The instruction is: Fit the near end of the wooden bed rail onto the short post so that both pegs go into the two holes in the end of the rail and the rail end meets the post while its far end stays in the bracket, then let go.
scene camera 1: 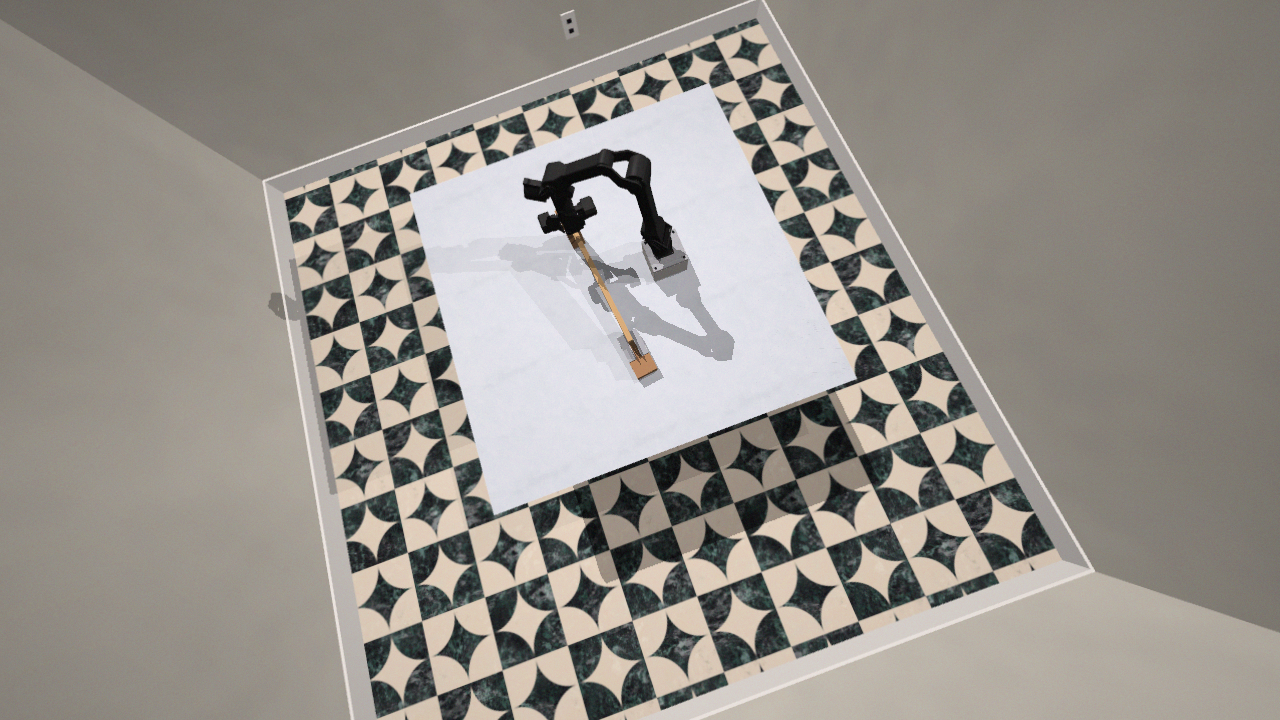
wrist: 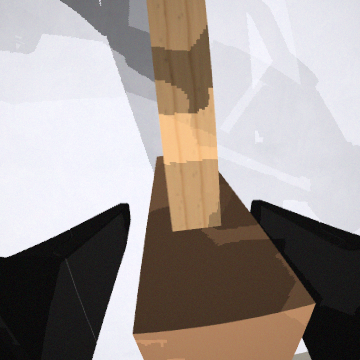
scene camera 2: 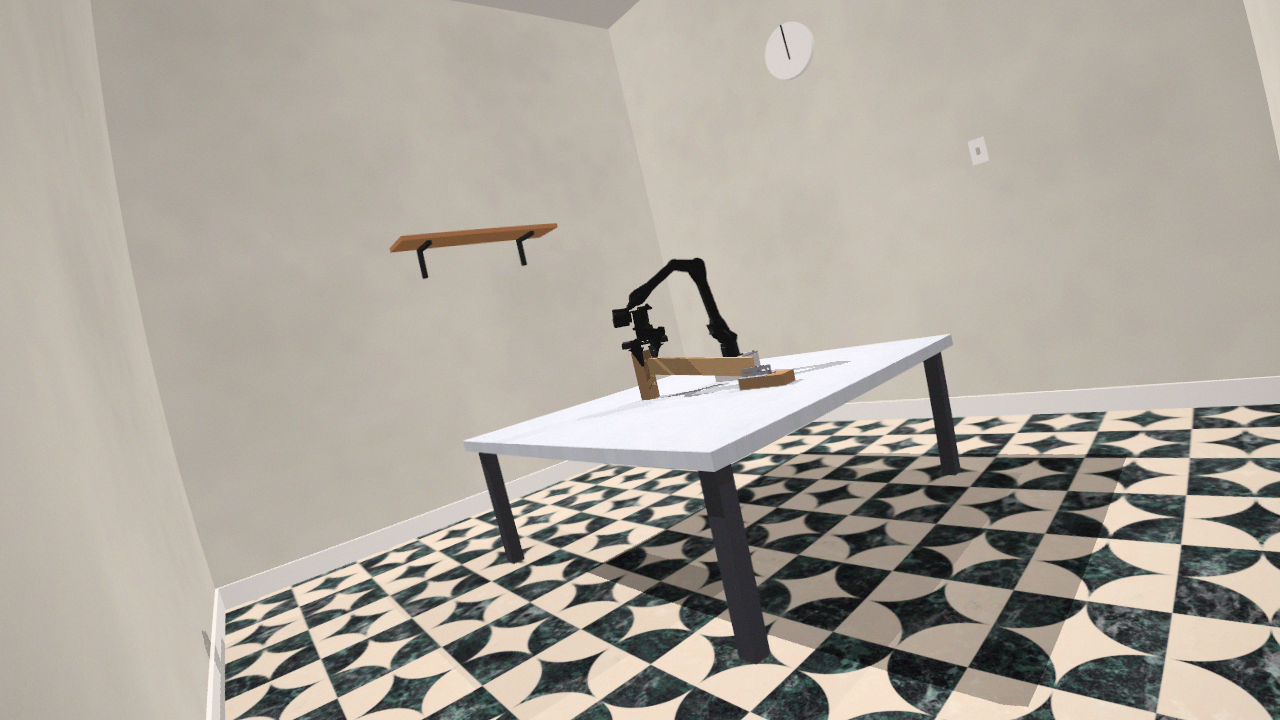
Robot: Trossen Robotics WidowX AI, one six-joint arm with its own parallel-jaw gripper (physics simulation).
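Where they show: gripper, fingertip midpoint: (wrist: 190, 209) (scene camera 2: 649, 365); arm's base at its link origin: (scene camera 1: 662, 248).
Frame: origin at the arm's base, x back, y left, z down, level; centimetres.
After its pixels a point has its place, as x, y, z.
The wooden rail (scene camera 1: 608, 293) {-23.0, 10.5, -3.7} (scene camera 2: 707, 366) {-24.5, 10.6, -0.8} (wrist: 192, 140) {-26.8, -12.4, -6.5} runs in a raised line from the short post to the metal bracket (scene camera 2: 756, 368) {-22.2, 29.4, 2.1}. Its far end is at the bracket. The brown post (scene camera 2: 648, 386) {-29.8, -16.2, 3.1} (wrist: 200, 280) {-27.1, -16.4, -8.5} stands upright on the table. In the wrist view the rail's near end lies against the post's dark side face, below the post's top. No pegs or holes show; whether the end is fully seated, I cannot tell. My gripper (scene camera 2: 646, 354) {-27.2, -16.1, -4.4} (wrist: 190, 209) {-27.2, -16.1, -4.4} is open, its black fingers on either side of the post's upper part, with nothing held.
A low orange-brown block (scene camera 1: 642, 365) {-20.4, 36.0, 4.4} (scene camera 2: 768, 380) {-24.2, 34.7, 5.9} lies by the bracket at the rail's far end. The arm's base (scene camera 1: 666, 261) {-0.3, 5.1, -0.1} stands on the white table (scene camera 1: 554, 429) {-56.5, 46.1, 8.0} (scene camera 2: 617, 436) {-75.2, 23.6, 8.0}, to the side of the rail. Arm shadows cross the rail and the table.
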